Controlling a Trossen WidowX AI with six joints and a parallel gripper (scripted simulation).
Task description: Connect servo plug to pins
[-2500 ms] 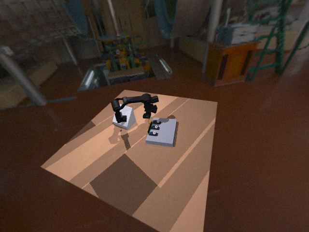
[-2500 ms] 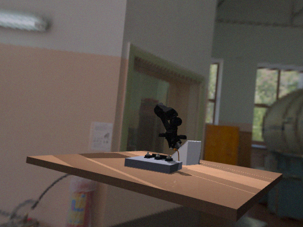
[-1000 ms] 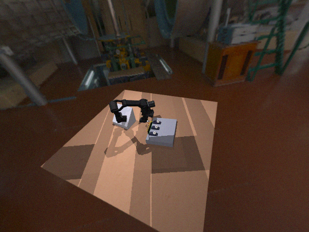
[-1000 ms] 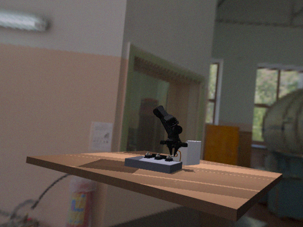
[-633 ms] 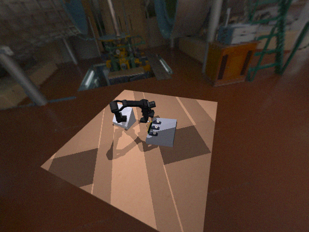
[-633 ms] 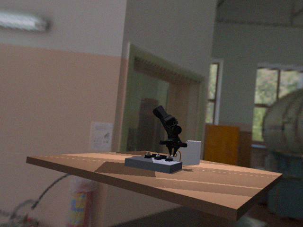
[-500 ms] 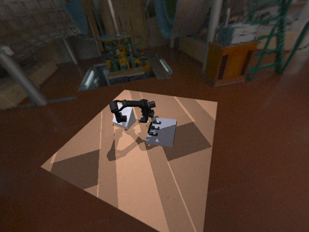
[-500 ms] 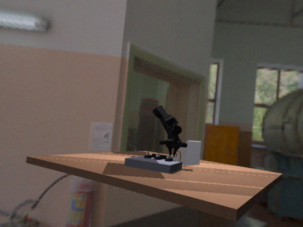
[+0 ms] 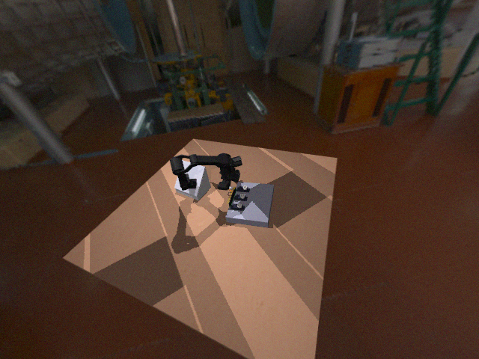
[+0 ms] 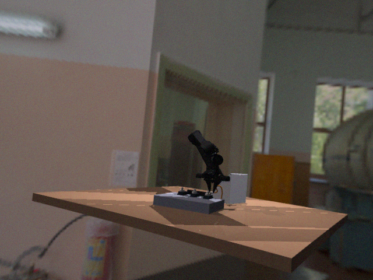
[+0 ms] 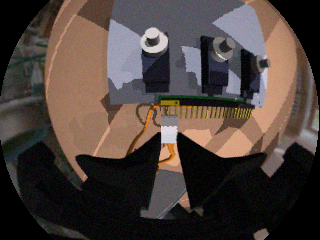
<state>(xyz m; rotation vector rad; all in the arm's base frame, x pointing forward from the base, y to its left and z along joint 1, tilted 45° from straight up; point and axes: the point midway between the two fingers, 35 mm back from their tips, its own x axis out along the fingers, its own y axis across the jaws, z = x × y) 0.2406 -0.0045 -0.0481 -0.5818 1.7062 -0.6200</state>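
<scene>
Now: the yellow band 4 cm ahead of my gripper tip. Also, from my gripper tip: grey printed holder (20 cm ahead, 5 cm to the right, 5 cm below).
</scene>
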